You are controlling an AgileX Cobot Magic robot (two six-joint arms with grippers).
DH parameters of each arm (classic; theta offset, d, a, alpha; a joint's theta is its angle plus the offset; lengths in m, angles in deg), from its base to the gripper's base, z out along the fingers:
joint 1: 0 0.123 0 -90
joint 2: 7.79 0 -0.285 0
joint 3: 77.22 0 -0.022 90
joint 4: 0 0.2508 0 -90
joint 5: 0 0 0.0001 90
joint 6: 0 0.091 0 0
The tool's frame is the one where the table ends.
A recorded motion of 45 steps. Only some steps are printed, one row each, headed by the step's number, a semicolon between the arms.
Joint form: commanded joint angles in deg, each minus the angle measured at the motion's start. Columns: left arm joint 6, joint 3, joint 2, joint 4, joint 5, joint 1; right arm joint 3, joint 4, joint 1, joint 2, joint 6, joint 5.
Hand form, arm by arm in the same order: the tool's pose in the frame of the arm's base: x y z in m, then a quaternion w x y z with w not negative. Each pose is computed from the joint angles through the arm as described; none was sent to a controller.
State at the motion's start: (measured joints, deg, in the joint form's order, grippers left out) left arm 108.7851 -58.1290 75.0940 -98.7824 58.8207 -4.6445; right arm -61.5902 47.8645 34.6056 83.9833 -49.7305 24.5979
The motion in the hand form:
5: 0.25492 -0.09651 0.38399 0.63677 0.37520 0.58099 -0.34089; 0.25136 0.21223 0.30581 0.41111 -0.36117 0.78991 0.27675
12: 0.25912 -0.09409 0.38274 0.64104 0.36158 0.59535 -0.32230; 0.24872 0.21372 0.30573 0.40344 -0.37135 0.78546 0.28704
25: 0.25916 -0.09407 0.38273 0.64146 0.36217 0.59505 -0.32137; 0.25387 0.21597 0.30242 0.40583 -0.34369 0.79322 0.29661
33: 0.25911 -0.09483 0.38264 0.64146 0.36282 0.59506 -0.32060; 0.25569 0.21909 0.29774 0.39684 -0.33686 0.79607 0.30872
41: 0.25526 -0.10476 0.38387 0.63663 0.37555 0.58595 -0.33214; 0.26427 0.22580 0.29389 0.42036 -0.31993 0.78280 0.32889
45: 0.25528 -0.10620 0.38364 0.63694 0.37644 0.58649 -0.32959; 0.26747 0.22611 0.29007 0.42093 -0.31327 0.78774 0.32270
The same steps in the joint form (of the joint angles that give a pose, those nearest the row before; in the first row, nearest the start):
5: 0.33 -0.47 -0.72 -1.16 -1.14 0.05; 0.08 7.15 0.02 0.30 -5.87 0.59
12: 0.33 -0.47 -0.72 -1.16 -4.29 0.06; 0.08 8.77 0.02 0.30 -7.71 2.36
25: 0.47 -0.47 -0.72 -1.16 -4.32 0.06; 0.08 11.88 0.02 1.34 -7.71 0.53
33: 0.57 -0.47 -0.72 -1.17 -4.54 -0.15; 0.08 14.59 0.02 2.37 -8.94 1.04
41: 0.68 -0.69 -0.72 -1.17 -4.46 -2.35; 0.08 28.45 0.02 4.45 -21.23 -0.89
45: 0.93 -0.70 -0.72 -1.16 -5.06 -2.77; 0.08 28.67 0.02 5.11 -21.24 -2.02

